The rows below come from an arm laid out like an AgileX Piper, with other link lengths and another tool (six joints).
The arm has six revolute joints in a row. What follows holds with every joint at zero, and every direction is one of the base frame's. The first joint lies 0.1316 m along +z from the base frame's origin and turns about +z. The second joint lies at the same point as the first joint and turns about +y. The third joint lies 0.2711 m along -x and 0.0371 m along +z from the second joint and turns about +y. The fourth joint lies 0.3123 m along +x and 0.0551 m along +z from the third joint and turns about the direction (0.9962, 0, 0.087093). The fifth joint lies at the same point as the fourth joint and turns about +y. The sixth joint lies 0.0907 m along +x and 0.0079 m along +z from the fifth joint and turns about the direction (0.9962, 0, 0.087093). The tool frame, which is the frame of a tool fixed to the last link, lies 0.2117 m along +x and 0.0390 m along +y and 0.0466 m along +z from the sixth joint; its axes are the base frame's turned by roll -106.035, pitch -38.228 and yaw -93.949 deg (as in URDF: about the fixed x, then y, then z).
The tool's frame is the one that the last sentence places.
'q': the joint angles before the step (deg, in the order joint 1, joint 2, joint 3, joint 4, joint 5, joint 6). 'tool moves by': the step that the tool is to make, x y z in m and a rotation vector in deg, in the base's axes. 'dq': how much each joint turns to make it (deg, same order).
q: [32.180, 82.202, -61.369, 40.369, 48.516, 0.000]
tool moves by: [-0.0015, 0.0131, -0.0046, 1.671, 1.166, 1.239]
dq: [0.247, 2.482, -0.610, 3.737, -0.283, -3.122]
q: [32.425, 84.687, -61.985, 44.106, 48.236, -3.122]
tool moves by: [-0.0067, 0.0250, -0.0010, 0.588, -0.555, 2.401]
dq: [2.885, 2.917, -2.355, 0.921, -1.246, -0.892]
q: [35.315, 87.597, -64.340, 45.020, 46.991, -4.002]
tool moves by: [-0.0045, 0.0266, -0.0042, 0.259, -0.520, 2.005]
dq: [3.006, 3.681, -3.034, 0.386, -1.555, -0.240]
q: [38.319, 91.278, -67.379, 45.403, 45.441, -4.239]
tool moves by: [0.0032, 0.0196, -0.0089, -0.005, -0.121, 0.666]
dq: [1.796, 3.832, -2.812, 0.329, -1.557, -0.041]
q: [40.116, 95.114, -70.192, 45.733, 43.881, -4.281]
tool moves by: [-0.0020, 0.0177, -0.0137, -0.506, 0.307, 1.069]
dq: [1.794, 3.663, -2.372, 0.090, -1.039, -0.005]
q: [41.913, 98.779, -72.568, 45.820, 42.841, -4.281]
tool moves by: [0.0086, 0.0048, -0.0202, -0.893, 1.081, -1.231]
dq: [0.243, 3.111, -0.998, 0.147, -1.458, 0.630]
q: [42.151, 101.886, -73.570, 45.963, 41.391, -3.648]
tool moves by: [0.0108, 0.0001, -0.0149, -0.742, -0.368, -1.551]
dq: [0.083, 1.733, 0.004, -0.273, -2.356, 0.283]
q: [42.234, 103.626, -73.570, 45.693, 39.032, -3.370]
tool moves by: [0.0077, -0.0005, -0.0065, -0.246, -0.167, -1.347]
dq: [-0.005, 0.801, 0.003, -0.185, -1.490, 0.632]
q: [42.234, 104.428, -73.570, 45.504, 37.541, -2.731]
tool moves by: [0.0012, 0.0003, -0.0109, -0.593, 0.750, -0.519]
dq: [0.135, 1.181, -0.084, -0.027, -0.498, 0.475]
